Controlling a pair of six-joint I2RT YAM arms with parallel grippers.
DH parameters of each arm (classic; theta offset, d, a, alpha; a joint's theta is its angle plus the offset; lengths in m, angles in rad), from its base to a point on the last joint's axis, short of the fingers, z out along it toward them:
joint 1: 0 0.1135 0.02 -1.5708
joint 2: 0 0 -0.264 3.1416
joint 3: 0.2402 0 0.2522 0
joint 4: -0.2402 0 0.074 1.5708
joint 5: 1.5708 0 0 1.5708
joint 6: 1.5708 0.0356 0 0
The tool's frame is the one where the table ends.
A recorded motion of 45 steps. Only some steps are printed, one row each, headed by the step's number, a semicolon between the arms.
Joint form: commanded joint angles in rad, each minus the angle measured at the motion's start. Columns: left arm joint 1, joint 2, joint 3, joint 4, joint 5, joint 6; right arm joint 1, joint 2, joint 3, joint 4, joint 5, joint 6.
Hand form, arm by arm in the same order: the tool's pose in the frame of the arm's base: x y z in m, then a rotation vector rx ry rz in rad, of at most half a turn. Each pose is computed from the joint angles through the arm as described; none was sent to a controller.
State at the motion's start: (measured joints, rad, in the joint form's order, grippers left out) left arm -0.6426 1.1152 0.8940 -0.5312 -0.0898 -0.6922; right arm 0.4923 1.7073 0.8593 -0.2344 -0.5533 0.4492
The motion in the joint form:
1: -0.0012 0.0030 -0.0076 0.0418 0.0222 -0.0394; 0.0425 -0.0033 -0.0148 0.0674 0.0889 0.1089
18: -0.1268 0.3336 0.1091 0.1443 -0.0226 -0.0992; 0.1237 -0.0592 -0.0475 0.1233 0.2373 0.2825
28: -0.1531 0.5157 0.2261 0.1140 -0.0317 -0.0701; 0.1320 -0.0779 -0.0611 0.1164 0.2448 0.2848
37: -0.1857 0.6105 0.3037 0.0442 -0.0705 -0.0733; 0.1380 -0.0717 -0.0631 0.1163 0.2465 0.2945
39: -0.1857 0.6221 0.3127 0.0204 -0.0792 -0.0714; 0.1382 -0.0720 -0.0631 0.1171 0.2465 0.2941
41: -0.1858 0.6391 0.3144 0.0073 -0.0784 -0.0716; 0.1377 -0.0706 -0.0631 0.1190 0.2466 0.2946
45: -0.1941 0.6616 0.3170 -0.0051 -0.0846 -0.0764; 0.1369 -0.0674 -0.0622 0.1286 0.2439 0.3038
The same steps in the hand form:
1: 0.1926 -0.1415 0.2807 -0.1404 2.3688 -0.6193; 0.2631 0.1744 0.1382 -0.1498 2.7595 0.9570
18: 0.2243 -0.2117 0.2432 -0.0813 2.4799 -0.5760; 0.2483 0.1893 0.1476 0.0178 2.7143 0.8825
28: 0.2441 -0.2430 0.2221 -0.0091 2.5594 -0.4878; 0.2434 0.1886 0.1488 0.0135 2.7164 0.8756
37: 0.2477 -0.2615 0.2100 0.0222 2.6156 -0.3867; 0.2421 0.1899 0.1464 0.0213 2.7279 0.8729
39: 0.2481 -0.2616 0.2075 0.0247 2.6319 -0.3537; 0.2421 0.1900 0.1466 0.0202 2.7267 0.8735
41: 0.2485 -0.2620 0.2015 0.0285 2.6551 -0.3289; 0.2423 0.1900 0.1463 0.0215 2.7262 0.8737
45: 0.2472 -0.2648 0.1939 0.0353 2.6779 -0.2971; 0.2434 0.1905 0.1462 0.0321 2.7215 0.8837

